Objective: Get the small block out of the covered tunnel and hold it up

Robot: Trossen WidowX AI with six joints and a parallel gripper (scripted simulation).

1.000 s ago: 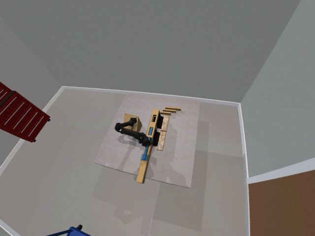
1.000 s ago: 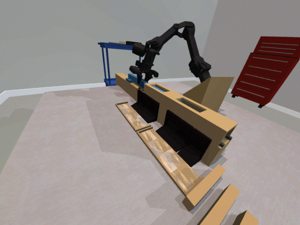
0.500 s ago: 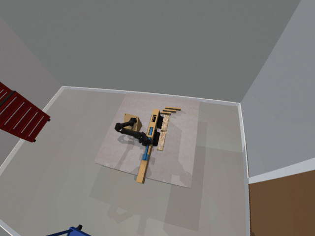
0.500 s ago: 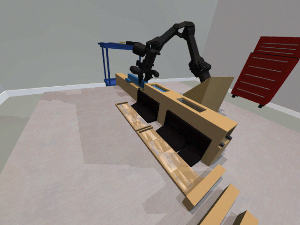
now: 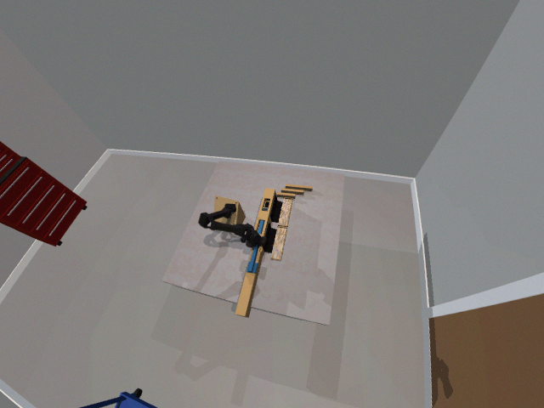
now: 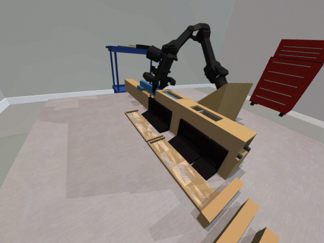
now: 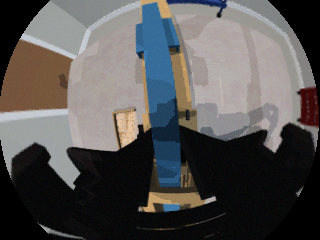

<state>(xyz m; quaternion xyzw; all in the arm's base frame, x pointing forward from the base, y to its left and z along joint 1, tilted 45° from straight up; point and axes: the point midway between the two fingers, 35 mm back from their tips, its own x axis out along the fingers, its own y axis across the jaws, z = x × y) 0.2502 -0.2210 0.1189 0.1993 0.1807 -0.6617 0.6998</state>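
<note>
My gripper tip is now 5 cm above the tan covered tunnel, 4 cm to the right of it and 2 cm short of it.
</note>
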